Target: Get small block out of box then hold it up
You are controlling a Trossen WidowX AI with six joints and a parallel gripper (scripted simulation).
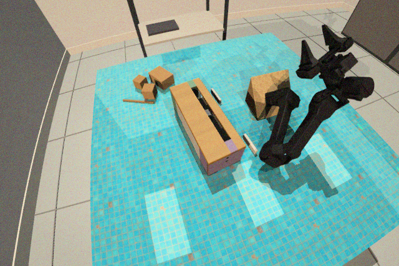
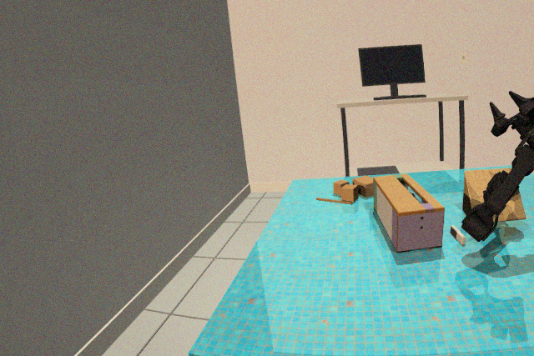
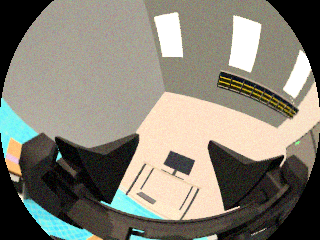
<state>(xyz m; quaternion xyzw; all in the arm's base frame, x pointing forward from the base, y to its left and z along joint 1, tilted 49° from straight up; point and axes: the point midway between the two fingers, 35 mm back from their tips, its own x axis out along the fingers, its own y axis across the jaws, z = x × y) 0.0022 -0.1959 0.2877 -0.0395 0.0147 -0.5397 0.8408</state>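
Right now the small grey block is 30 cm ahead of my gripper tip, 5 cm to the right of it and 34 cm below it. From my gripper tip the other things lie so: thin stick (60 cm ahead, 31 cm to the right, 42 cm below); long tan box (29 cm ahead, 4 cm to the right, 36 cm below).
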